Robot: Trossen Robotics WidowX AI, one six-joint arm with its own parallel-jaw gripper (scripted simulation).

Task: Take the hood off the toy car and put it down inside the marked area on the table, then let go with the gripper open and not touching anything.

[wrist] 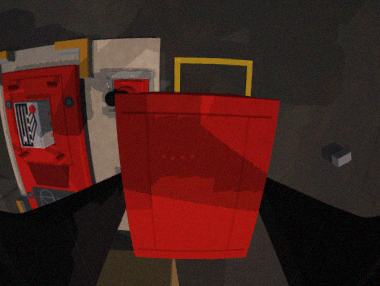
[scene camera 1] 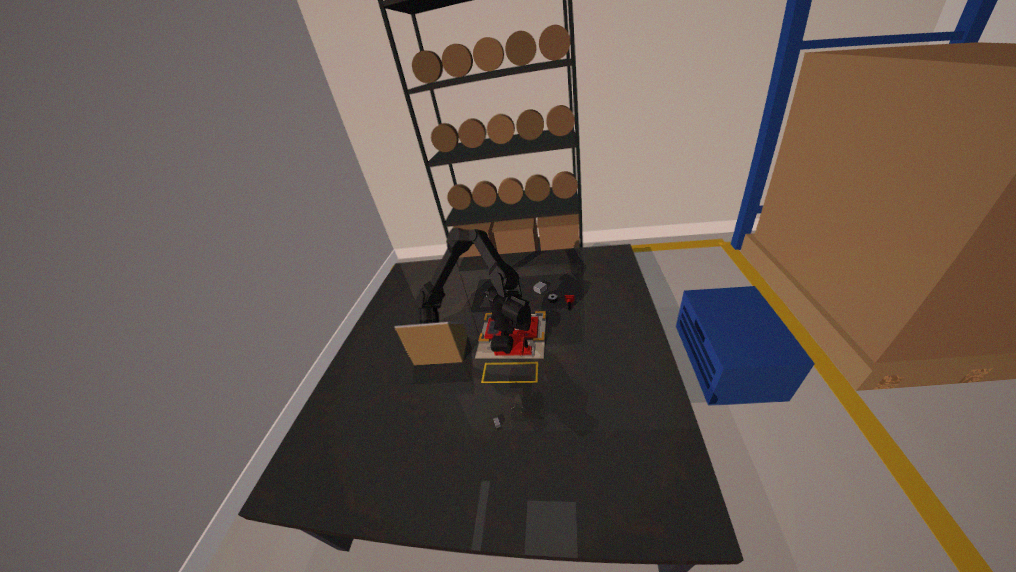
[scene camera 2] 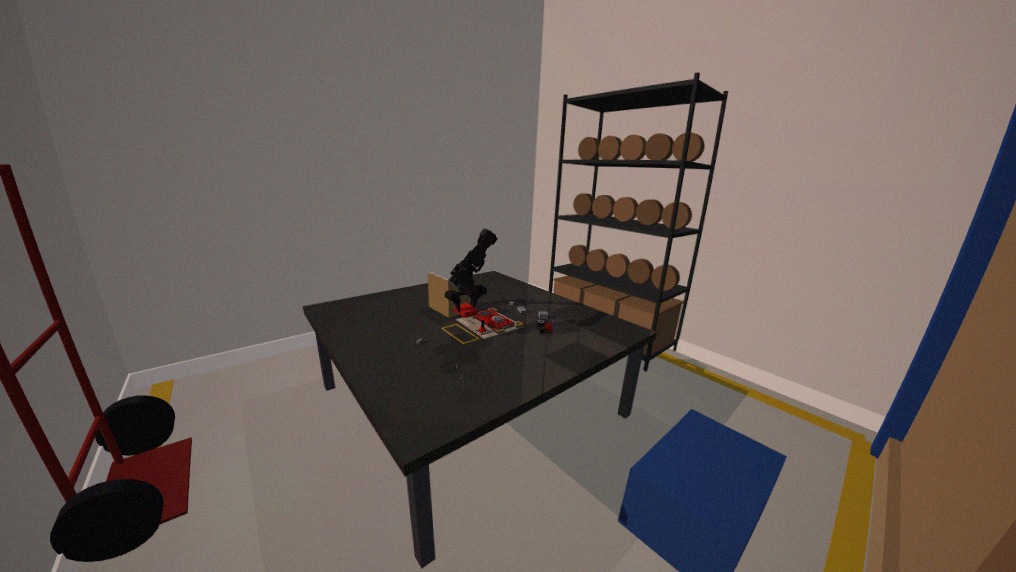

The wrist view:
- gripper: 193,181
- red hood: 193,165, held by the gripper
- car: 49,174
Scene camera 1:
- gripper: 509,344
